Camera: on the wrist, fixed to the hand. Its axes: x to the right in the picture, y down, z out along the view.
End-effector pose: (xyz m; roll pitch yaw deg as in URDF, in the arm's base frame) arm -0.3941 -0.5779 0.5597 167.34 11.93 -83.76
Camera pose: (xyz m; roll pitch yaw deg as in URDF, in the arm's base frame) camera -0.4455 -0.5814 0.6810 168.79 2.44 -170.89
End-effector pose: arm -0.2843 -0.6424 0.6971 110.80 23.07 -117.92
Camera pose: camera -0.2304 -0.6907 0.8072 141.31 -46.67 -175.03
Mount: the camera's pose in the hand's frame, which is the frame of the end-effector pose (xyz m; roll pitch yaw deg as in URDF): -0.0271 0.0761 -0.1041 1.46 -14.43 86.58
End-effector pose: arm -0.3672 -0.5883 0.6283 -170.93 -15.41 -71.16
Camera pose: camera -0.4701 -0.5703 0.7086 -161.38 21.64 -151.15
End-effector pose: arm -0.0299 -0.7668 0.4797 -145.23 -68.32 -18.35
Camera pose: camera -0.1149 -0.8670 0.4701 -103.73 13.04 -60.36
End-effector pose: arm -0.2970 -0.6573 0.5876 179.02 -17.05 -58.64
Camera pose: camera -0.3900 -0.6475 0.6804 -161.20 11.86 -141.39
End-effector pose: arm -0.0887 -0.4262 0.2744 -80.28 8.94 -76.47
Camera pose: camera -0.1856 -0.4072 0.1872 14.90 65.33 25.20
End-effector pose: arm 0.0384 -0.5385 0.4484 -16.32 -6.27 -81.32
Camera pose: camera 0.0796 -0.5184 0.3249 -5.76 1.49 5.18
